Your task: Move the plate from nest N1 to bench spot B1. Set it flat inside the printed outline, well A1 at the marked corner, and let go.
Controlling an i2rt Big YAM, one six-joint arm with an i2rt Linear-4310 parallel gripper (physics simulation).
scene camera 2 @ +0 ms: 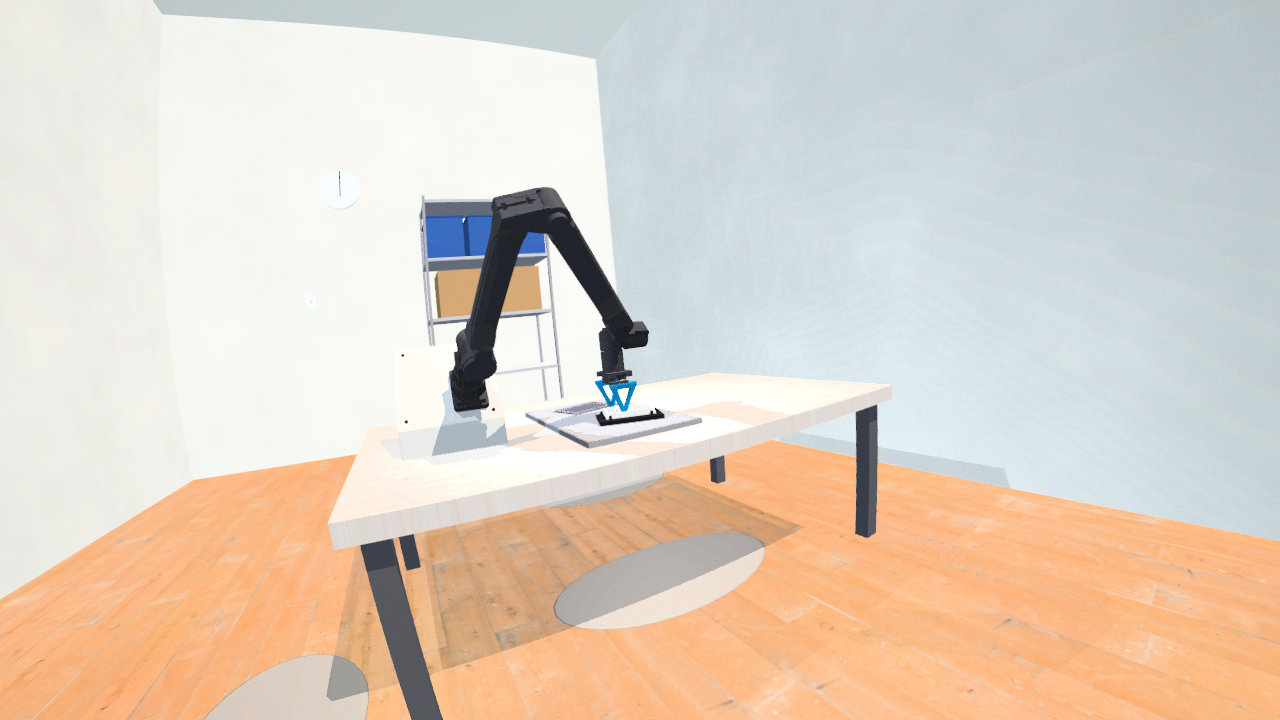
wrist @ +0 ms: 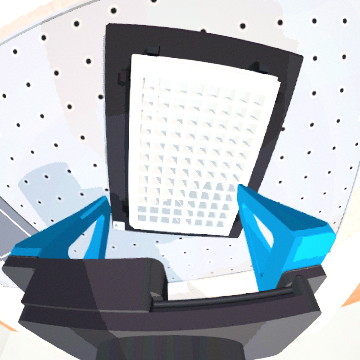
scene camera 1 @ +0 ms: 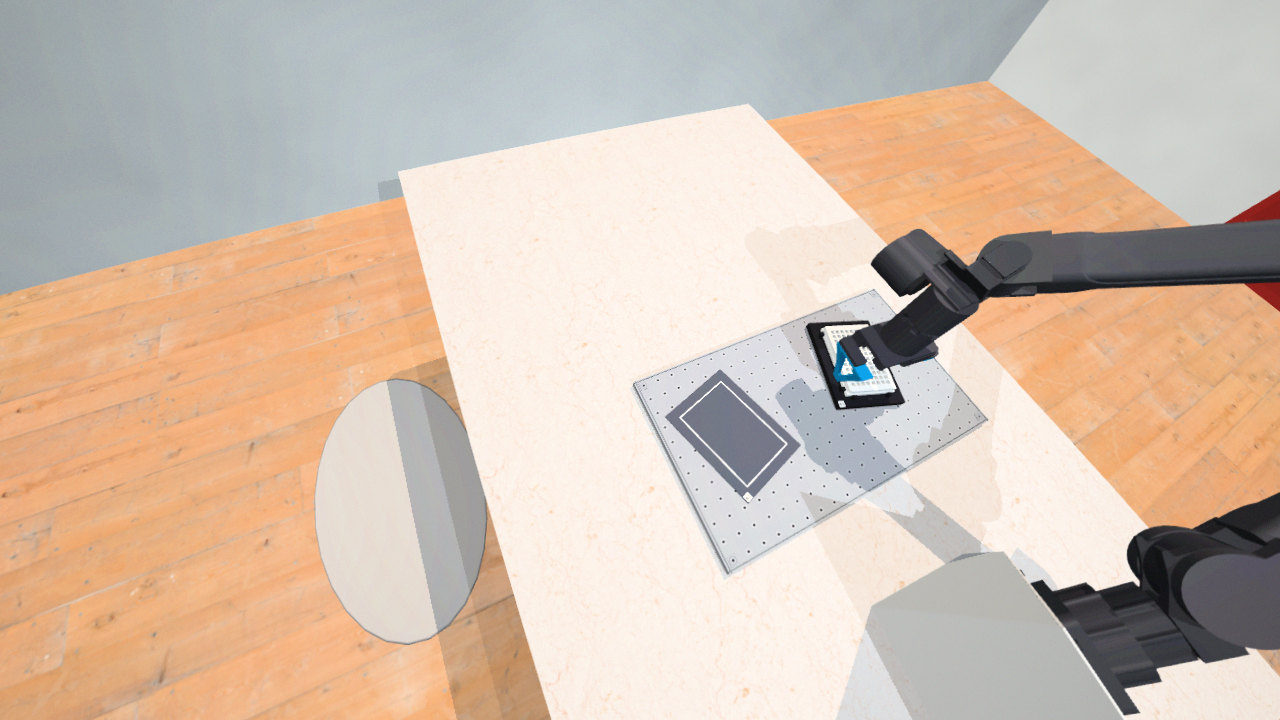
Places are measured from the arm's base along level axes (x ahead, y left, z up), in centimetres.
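Where they show: gripper, fingertip midpoint: (scene camera 2: 617,408) (wrist: 171,196) (scene camera 1: 859,370); arm's base, link origin: (scene camera 2: 468,390) (scene camera 1: 1067,641).
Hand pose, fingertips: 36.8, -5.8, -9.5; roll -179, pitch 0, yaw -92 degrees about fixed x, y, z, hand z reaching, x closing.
Things, the pixels of their top centre, and the offset from my fingertips, as dx, dy, dz. "spot": a spot on its surface instead. Level surfaces: height alone.
- white well plate, top centre: (wrist: 191,167) (scene camera 1: 859,356) (scene camera 2: 628,408) +2.2, -1.7, +0.0
- black nest N1, top centre: (wrist: 191,164) (scene camera 1: 858,357) (scene camera 2: 628,409) +2.2, -1.7, -0.4
- small white label, surface spot: (wrist: 118,225) (scene camera 1: 841,404) spot: -3.8, +5.5, -1.4
- Bench spot B1, surface spot: (scene camera 1: 738,434) spot: -2.3, +23.5, -2.4
- dark pad with a printed white outline, surface spot: (scene camera 1: 715,452) spot: -3.5, +28.1, -2.5
- marked corner, surface spot: (scene camera 1: 747,497) spot: -10.9, +26.6, -2.4
- pale table, surface height: dz -3.9
The white well plate (scene camera 1: 876,385) (wrist: 200,140) sits in the black nest N1 (scene camera 1: 821,358) (scene camera 2: 631,419) (wrist: 116,150) on the perforated board. A small white label (scene camera 1: 841,403) (wrist: 118,225) marks a nest corner. My gripper (scene camera 1: 853,374) (scene camera 2: 619,408) (wrist: 171,196) is open, pointing down over the plate, with nothing between its blue fingers. In the wrist view the fingertips appear on either side of the plate's near part; their exact height is hard to tell. Bench spot B1 (scene camera 1: 738,434) is a dark pad with a printed white outline (scene camera 1: 715,452) and a marked corner (scene camera 1: 747,497).
The perforated board (scene camera 1: 769,528) (scene camera 2: 590,440) lies on the pale table (scene camera 1: 554,295) (scene camera 2: 787,398), carrying both nest and pad. The arm's pale base block (scene camera 1: 966,635) (scene camera 2: 447,420) stands on the table. A shelf unit (scene camera 2: 553,340) with boxes stands behind.
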